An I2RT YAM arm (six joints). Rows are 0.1 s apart.
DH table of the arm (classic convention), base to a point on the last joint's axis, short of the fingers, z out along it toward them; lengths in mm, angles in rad. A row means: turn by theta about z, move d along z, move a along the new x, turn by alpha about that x. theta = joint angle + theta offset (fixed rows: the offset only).
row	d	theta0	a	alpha
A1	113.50	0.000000	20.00	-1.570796
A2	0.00	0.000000	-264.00	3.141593
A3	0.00	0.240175	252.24	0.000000
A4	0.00	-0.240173	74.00	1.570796
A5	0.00	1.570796	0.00	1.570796
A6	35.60	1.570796	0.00	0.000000
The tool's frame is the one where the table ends.
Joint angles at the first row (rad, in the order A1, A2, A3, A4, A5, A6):
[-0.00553 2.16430 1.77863 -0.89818 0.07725 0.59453]
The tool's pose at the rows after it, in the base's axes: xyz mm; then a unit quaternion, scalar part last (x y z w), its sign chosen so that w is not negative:
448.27 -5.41 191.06 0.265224 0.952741 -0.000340 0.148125
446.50 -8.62 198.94 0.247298 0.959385 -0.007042 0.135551
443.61 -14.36 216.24 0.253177 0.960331 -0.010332 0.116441
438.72 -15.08 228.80 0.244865 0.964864 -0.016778 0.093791
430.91 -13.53 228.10 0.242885 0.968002 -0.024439 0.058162
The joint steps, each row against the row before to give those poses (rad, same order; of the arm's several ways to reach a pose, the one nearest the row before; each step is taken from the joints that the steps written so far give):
[-0.00038 0.00001 0.00115 -0.00076 0.00038 -0.06866]
[-0.00724 -0.00039 0.03396 -0.06029 -0.00038 -0.04463]
[-0.01335 0.00001 0.07286 -0.11139 -0.00420 -0.00038]
[-0.00191 -0.00003 0.05375 -0.10032 0.00039 -0.01869]
[0.00305 0.00042 0.00233 -0.07514 -0.00039 0.00038]

